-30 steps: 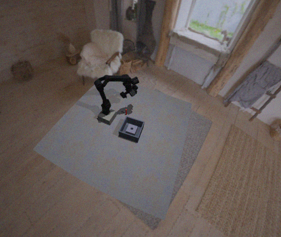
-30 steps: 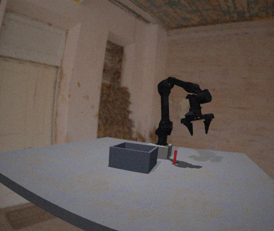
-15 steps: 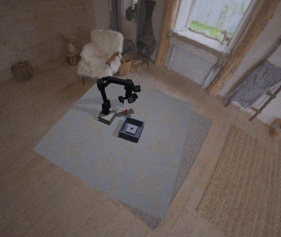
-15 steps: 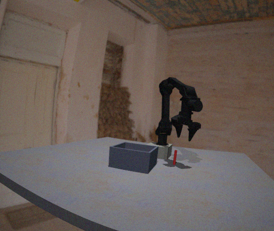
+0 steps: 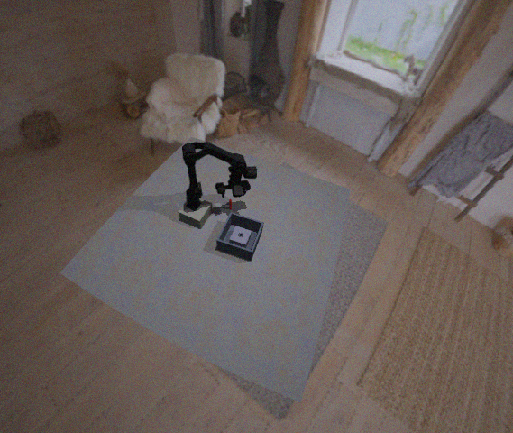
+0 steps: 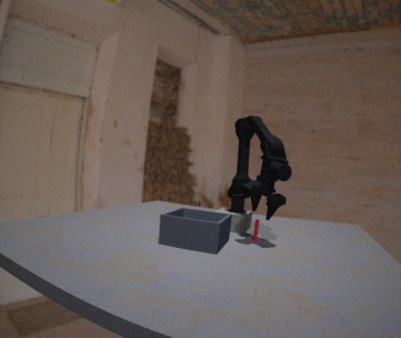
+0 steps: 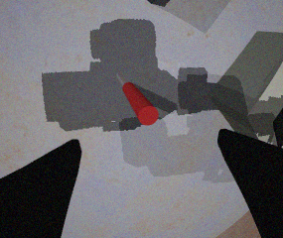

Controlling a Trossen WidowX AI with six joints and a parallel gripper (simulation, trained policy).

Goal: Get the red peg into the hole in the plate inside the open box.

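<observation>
The red peg lies 60 mm below my gripper tip and 10 mm to the right of it. Also, from my gripper tip: light grey plate (170 mm to the right, 160 mm ahead, 50 mm below); then box (170 mm to the right, 160 mm ahead, 70 mm below).
</observation>
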